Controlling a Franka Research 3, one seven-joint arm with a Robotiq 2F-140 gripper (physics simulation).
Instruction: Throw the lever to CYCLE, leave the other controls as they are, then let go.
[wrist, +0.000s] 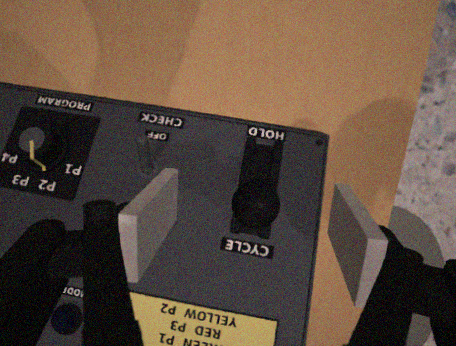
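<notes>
The lever (256, 204) has a black round knob on a dark slotted track (259, 162). The knob stands at the CYCLE end of the track, near the CYCLE label (246, 248) and away from the HOLD label (266, 133). My gripper (253, 201) is open and empty. Its two pale pads stand wide apart, one to the left of the knob and one to the right past the panel's edge, with gaps on both sides of the knob. The pads do not touch the lever.
On the grey panel (200, 200) are the CHECK toggle switch (146, 155) beside the left pad, the PROGRAM dial (34, 142) at the far left, a dark blue MODE button (67, 318), partly hidden by the left finger, and a yellow note (205, 320). The panel rests on a wooden table (280, 60).
</notes>
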